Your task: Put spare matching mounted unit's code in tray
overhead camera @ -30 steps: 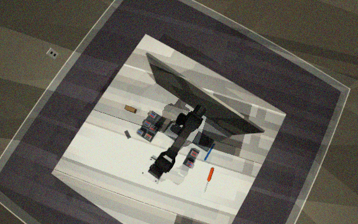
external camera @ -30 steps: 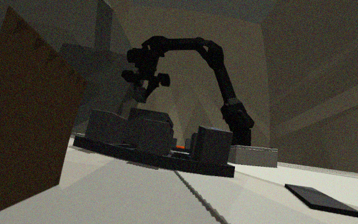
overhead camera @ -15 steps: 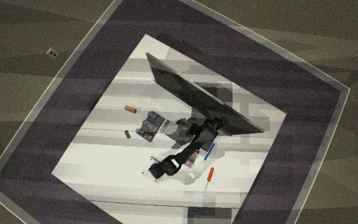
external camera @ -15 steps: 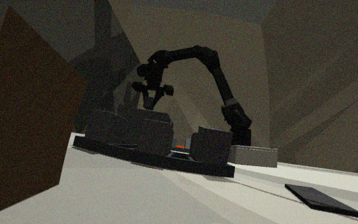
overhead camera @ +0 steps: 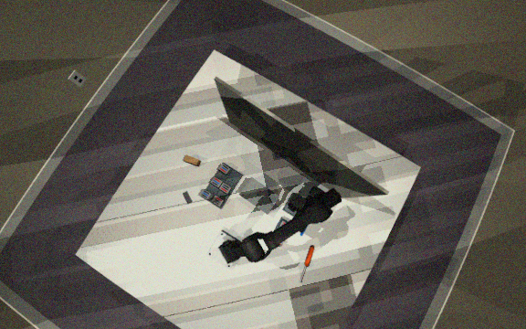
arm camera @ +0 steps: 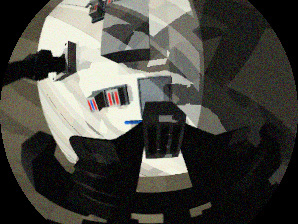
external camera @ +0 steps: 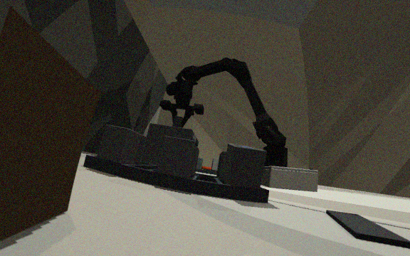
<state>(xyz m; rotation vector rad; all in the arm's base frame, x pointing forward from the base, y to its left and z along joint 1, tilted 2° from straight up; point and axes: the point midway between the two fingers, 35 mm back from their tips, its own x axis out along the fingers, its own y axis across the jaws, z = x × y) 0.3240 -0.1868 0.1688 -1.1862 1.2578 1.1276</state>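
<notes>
My gripper tip is now 16 cm above the grey square tray. The rest, counted from my gripper tip: blue pen: 4 cm behind, 8 cm to the right, 16 cm below; dark panel: 19 cm ahead, 18 cm to the left, 6 cm above; brown block: 6 cm behind, 58 cm to the left, 14 cm below.
</notes>
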